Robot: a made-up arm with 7 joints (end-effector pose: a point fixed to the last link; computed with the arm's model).
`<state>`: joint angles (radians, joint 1 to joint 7).
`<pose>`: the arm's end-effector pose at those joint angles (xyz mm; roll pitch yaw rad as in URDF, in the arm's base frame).
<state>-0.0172 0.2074 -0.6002 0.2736 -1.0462 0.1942 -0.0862</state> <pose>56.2 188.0 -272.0 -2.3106 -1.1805 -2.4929</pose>
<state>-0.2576 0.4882 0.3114 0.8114 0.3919 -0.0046 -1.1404</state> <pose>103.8 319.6 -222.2 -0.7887 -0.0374 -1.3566</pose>
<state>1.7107 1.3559 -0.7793 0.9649 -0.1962 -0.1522 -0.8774</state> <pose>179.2 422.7 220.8 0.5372 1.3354 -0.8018</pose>
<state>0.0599 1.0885 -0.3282 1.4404 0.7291 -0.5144 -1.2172</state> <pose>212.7 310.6 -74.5 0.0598 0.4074 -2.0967</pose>
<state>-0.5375 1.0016 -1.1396 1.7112 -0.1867 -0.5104 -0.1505</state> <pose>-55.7 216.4 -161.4 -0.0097 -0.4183 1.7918</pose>
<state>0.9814 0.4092 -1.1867 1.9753 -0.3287 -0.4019 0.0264</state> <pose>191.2 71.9 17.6 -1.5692 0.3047 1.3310</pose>
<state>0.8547 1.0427 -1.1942 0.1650 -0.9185 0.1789 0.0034</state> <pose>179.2 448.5 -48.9 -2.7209 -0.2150 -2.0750</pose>
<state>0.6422 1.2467 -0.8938 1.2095 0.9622 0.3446 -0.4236</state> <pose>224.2 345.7 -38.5 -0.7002 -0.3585 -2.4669</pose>
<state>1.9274 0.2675 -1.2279 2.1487 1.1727 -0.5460 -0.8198</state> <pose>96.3 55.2 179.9 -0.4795 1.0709 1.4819</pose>
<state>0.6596 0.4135 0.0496 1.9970 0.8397 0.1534 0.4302</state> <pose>212.1 183.6 78.7 -0.3649 0.8627 2.1478</pose>
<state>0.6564 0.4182 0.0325 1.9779 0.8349 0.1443 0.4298</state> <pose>214.8 183.1 76.5 -0.3460 0.8472 2.1636</pose>
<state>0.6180 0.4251 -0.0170 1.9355 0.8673 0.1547 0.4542</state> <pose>219.5 180.4 63.3 -0.2445 0.7699 2.1742</pose>
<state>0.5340 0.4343 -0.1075 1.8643 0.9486 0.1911 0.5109</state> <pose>223.5 175.1 34.9 -0.0439 0.6269 2.1558</pose>
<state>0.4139 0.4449 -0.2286 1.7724 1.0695 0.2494 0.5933</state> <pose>220.8 168.3 -6.7 0.2404 0.4688 2.0924</pose>
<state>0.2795 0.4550 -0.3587 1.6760 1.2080 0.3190 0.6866</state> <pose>206.9 162.0 -52.7 0.5744 0.3614 2.0046</pose>
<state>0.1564 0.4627 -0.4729 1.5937 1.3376 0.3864 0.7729</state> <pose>184.8 157.7 -91.9 0.8962 0.3277 1.9365</pose>
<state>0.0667 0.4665 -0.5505 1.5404 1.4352 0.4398 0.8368</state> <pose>164.0 155.3 -117.0 1.1383 0.3397 1.9087</pose>
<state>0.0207 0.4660 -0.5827 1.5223 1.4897 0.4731 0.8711</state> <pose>152.4 154.3 -127.3 1.2640 0.3655 1.9042</pose>
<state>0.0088 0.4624 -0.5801 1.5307 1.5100 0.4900 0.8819</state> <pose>150.1 153.9 -127.5 1.2948 0.3920 1.9028</pose>
